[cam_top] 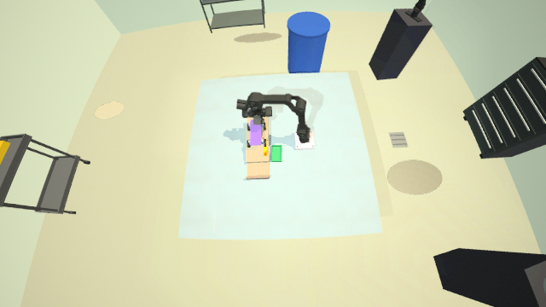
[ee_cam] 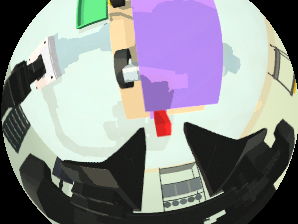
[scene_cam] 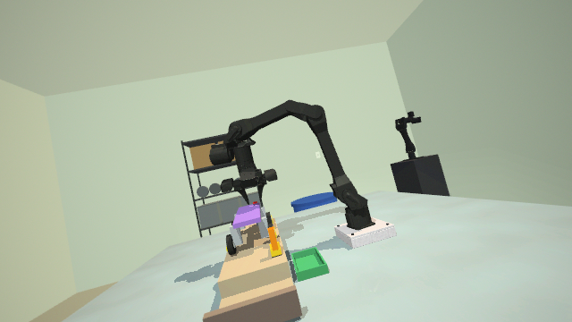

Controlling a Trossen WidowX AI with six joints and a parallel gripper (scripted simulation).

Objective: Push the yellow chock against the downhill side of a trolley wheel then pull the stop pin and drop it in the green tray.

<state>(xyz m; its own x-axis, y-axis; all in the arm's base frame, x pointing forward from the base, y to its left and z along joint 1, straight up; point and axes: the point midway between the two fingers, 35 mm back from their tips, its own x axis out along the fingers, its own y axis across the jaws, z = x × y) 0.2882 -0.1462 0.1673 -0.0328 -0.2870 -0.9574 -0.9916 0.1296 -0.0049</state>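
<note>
The red-headed stop pin is 1 cm to the right of my gripper tip and 4 cm below it. From my gripper tip the other things lie so: yellow chock 1 cm behind, 22 cm to the left, 8 cm below; then tan ramp 3 cm ahead, 11 cm to the left, 12 cm below; then trolley 3 cm ahead, 10 cm to the left, 5 cm below.
</note>
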